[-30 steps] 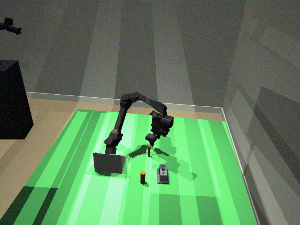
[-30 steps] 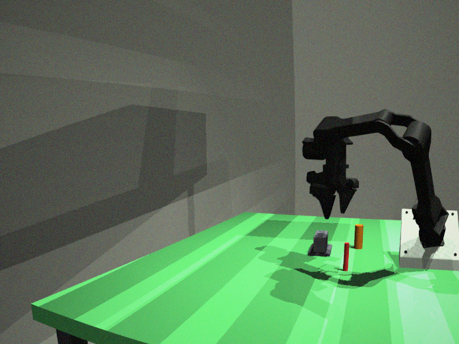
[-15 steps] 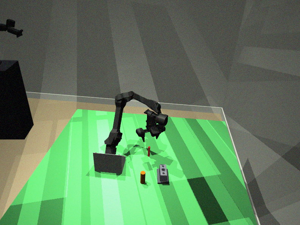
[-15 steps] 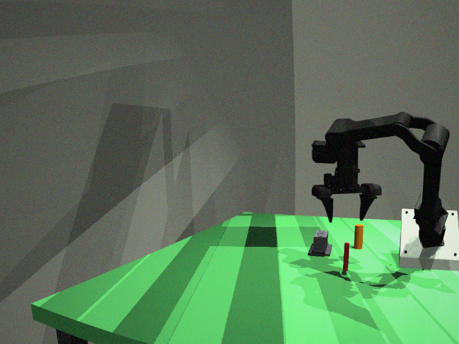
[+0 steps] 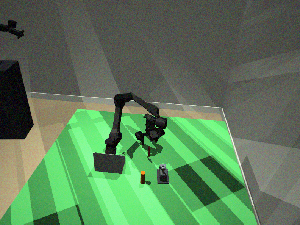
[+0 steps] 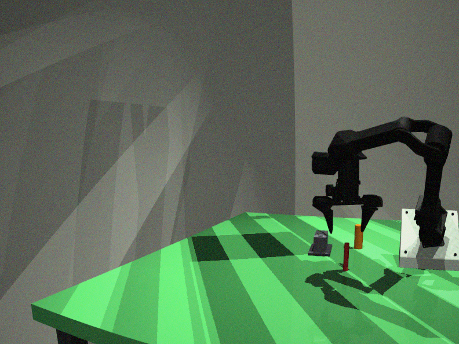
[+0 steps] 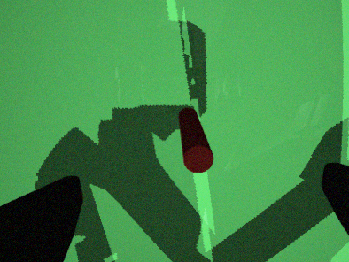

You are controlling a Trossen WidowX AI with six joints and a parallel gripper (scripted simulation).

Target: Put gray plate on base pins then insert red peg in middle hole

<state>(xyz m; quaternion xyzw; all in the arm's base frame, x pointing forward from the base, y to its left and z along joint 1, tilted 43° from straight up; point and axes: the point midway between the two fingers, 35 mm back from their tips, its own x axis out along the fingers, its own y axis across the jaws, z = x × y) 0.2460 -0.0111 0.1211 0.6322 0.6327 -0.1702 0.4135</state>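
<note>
My gripper tip is 70 mm above the red peg. Also, from my gripper tip: gray base (190 mm to the right, 100 mm below, 80 mm ahead); orange cylinder (230 mm to the right, 70 mm below, 50 mm behind); gray plate (190 mm to the right, 80 mm ahead, 60 mm below).
</note>
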